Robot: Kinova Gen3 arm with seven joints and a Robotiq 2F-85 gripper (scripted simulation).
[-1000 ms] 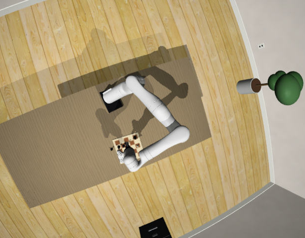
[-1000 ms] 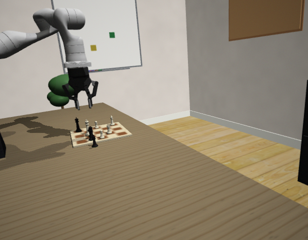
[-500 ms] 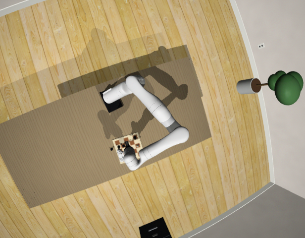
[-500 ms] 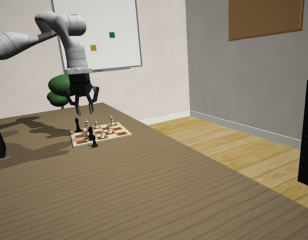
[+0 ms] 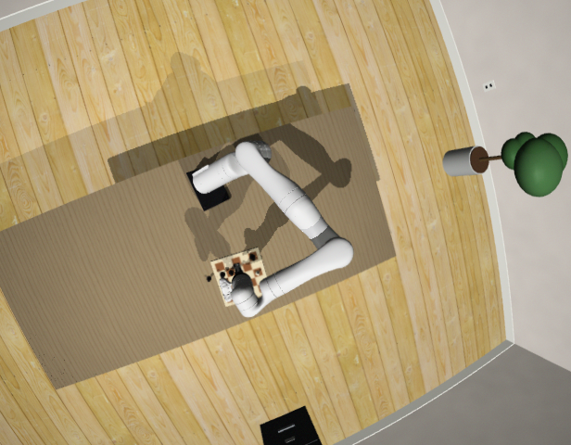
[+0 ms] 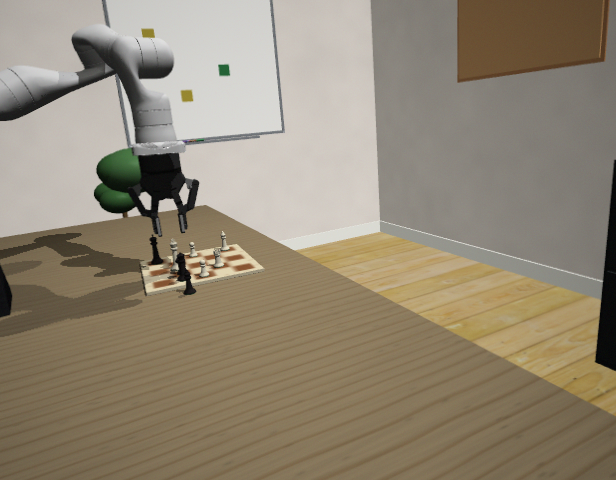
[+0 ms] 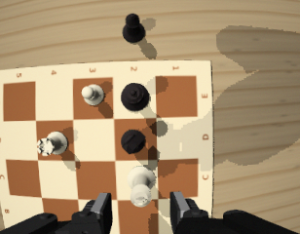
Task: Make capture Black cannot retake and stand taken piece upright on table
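Now: hand 6 cm above the tall white piece. Also, from my hand: black pawn 2 cm behind, 14 cm to the right, 8 cm below; tall black piece 2 cm behind, 8 cm to the left, 6 cm below; chessboard 4 cm ahead, 1 cm to the right, 9 cm below.
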